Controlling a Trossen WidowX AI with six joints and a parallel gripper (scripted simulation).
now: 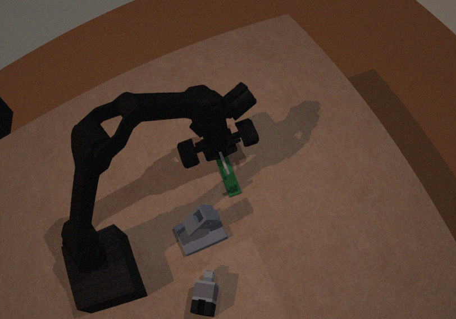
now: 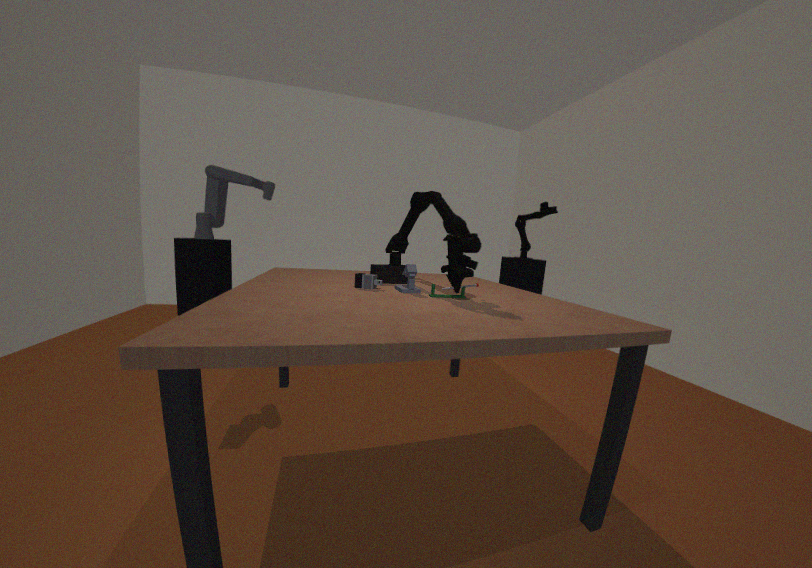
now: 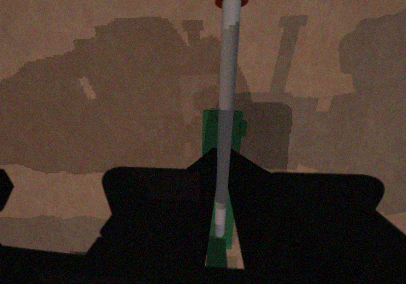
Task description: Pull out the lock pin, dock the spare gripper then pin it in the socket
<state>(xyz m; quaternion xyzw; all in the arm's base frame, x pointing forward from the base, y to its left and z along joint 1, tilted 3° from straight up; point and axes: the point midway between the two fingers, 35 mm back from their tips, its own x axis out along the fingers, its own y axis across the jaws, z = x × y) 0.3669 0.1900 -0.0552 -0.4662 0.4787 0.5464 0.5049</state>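
My gripper tip is 40 mm to the left of the green cradle and 10 mm below it. From my gripper tip the other things lie so: spare gripper (130 mm behind, 330 mm to the right, 10 mm above); then grey mount (90 mm behind, 170 mm to the right, 40 mm above).
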